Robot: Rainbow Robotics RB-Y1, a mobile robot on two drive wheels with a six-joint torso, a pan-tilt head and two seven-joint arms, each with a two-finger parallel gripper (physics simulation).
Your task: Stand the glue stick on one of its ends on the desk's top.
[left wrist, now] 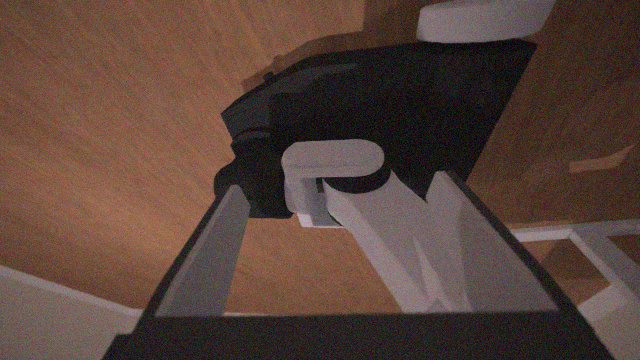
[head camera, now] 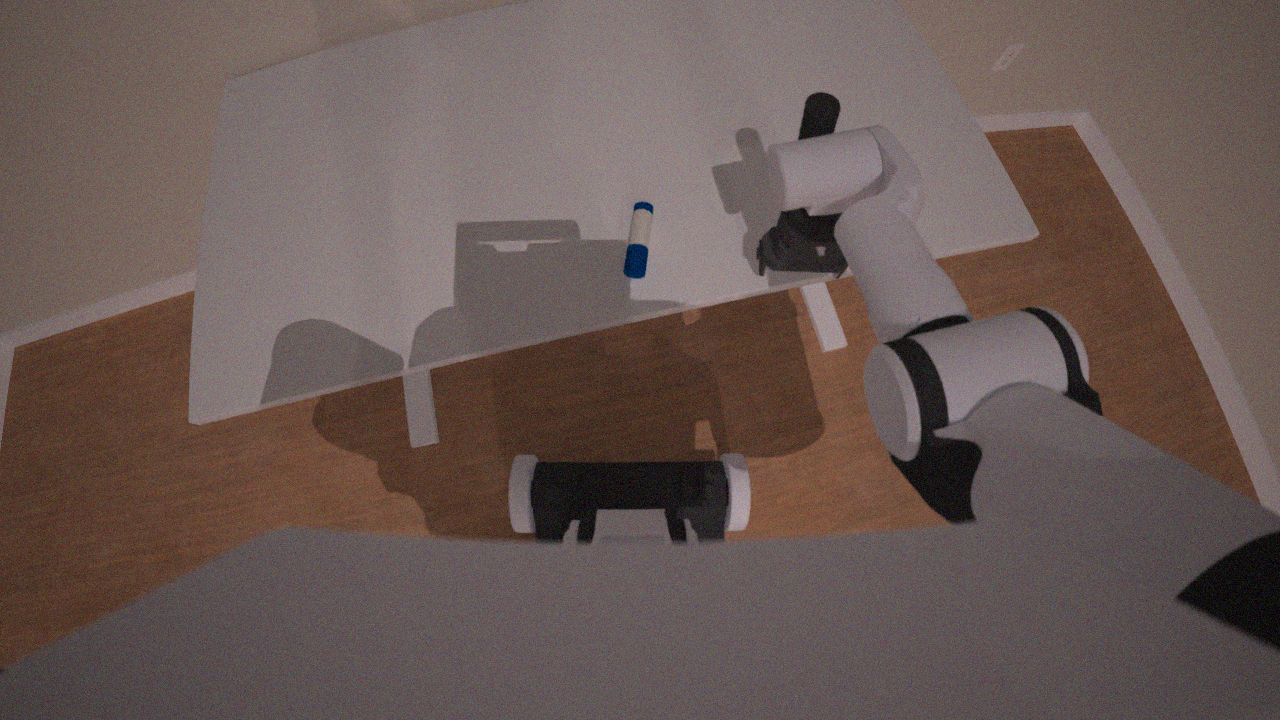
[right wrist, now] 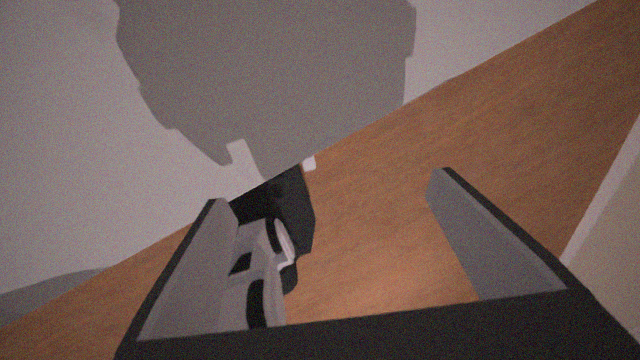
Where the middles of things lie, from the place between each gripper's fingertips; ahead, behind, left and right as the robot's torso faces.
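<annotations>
My left hand is 21 cm below the glue stick (head camera: 637, 251), and it's 60 cm short of it and 25 cm to the left of it.
As for my right hand, the glue stick is 6 cm ahead of that one, 3 cm below it and 23 cm to the left of it.
</annotations>
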